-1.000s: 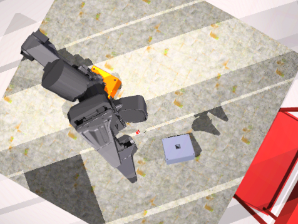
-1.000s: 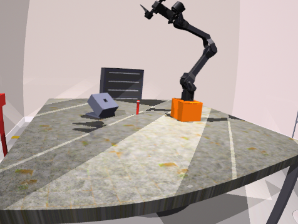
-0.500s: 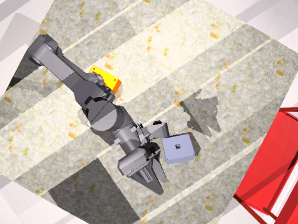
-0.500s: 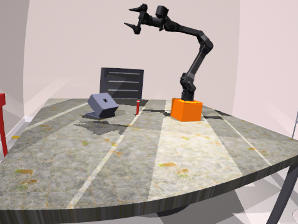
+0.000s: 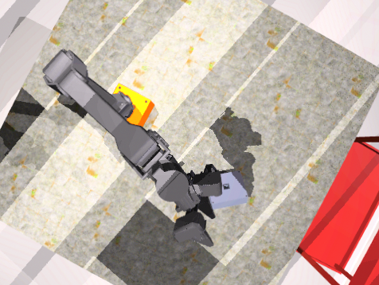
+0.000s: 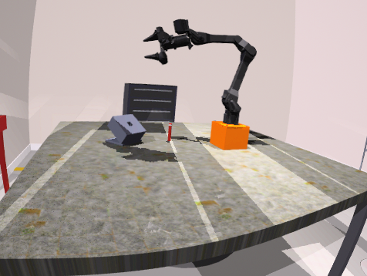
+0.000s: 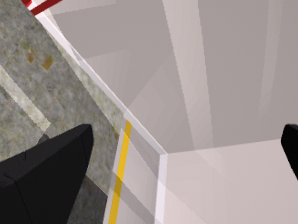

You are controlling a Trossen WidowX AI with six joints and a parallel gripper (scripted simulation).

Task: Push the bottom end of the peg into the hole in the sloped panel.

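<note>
Right now my gripper tip is 15 cm past the red square peg, 3 cm to the right of it and 37 cm above it. Also, from my gripper tip: panel 5 cm ahead, 7 cm to the left, 36 cm below.
</note>
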